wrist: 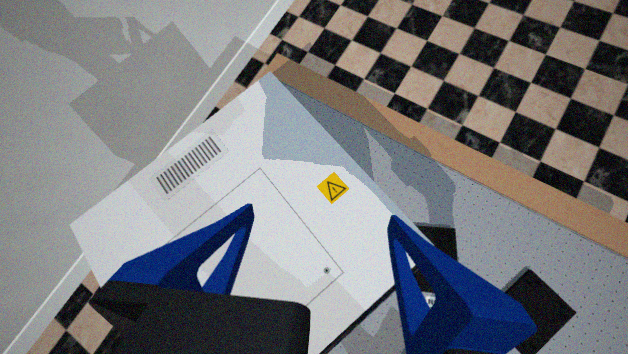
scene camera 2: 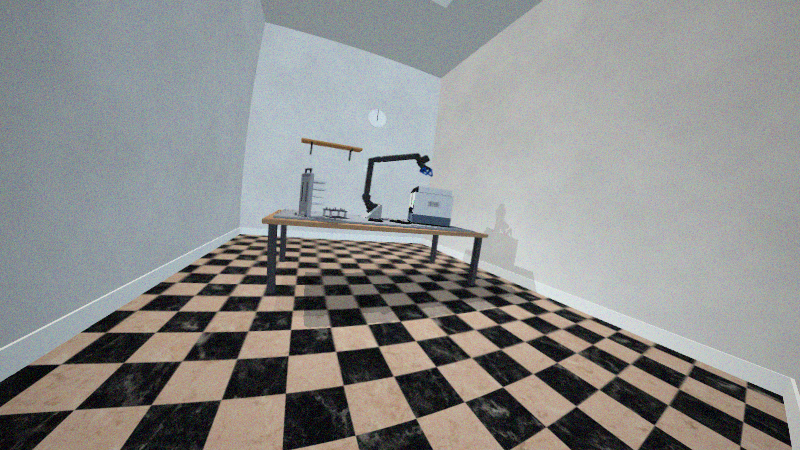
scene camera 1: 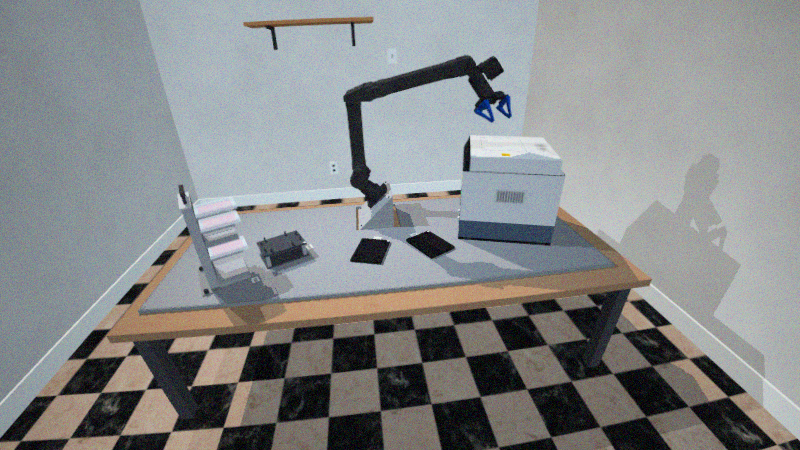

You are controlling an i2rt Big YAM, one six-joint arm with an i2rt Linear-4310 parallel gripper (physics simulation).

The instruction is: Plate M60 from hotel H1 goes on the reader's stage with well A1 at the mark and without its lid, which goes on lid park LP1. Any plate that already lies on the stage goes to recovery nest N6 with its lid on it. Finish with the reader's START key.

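Frame: origin at the arm's base, x left, y ahead, z down, level; metres.
Seen in the pictures: gripper, fingertip midpoint: (wrist: pixel 319 215) (scene camera 2: pixel 429 175) (scene camera 1: pixel 501 119); arm's base, origin of the base link: (scene camera 2: pixel 372 208) (scene camera 1: pixel 378 196).
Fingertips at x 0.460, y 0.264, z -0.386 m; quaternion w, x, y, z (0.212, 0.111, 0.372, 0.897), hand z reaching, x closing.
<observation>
Pixels of each thing's top centre, then the offset from my fingertips to it. "spot": a spot on its surface instead.
- white reader, middle of its top: (wrist: pixel 240 238) (scene camera 1: pixel 509 146) (scene camera 2: pixel 431 189) dx +0.079, dy -0.078, dz +0.123 m
- black nest pad, surface spot: (wrist: pixel 442 240) spot: dx -0.276, dy +0.117, dz +0.464 m
- second black pad, surface spot: (wrist: pixel 542 310) (scene camera 1: pixel 366 252) spot: dx -0.534, dy +0.094, dz +0.466 m
My gripper (scene camera 1: pixel 500 118) (scene camera 2: pixel 426 172) (wrist: pixel 319 215) is open and empty, with blue fingers spread above the roof of the white reader (scene camera 1: pixel 511 195) (scene camera 2: pixel 430 205) (wrist: pixel 300 205). The reader's stage and START key do not show. The plate hotel (scene camera 1: pixel 202 246) (scene camera 2: pixel 306 193) stands at the left end of the table, with pale pink-topped plates (scene camera 1: pixel 226 247) on its shelves; I cannot tell which is M60. A black nest pad (scene camera 1: pixel 430 244) (wrist: pixel 442 240) lies beside the reader, partly hidden by a finger in the wrist view. A second black pad (scene camera 1: pixel 370 250) (wrist: pixel 542 310) lies farther from the reader. No label is readable.
A dark stand with upright posts (scene camera 1: pixel 285 249) (scene camera 2: pixel 335 212) stands between the hotel and the pads; I cannot tell if it is the lid park. The arm's base (scene camera 1: pixel 380 215) stands at the table's back. A wall shelf (scene camera 1: pixel 307 22) (scene camera 2: pixel 331 144) hangs behind.
</observation>
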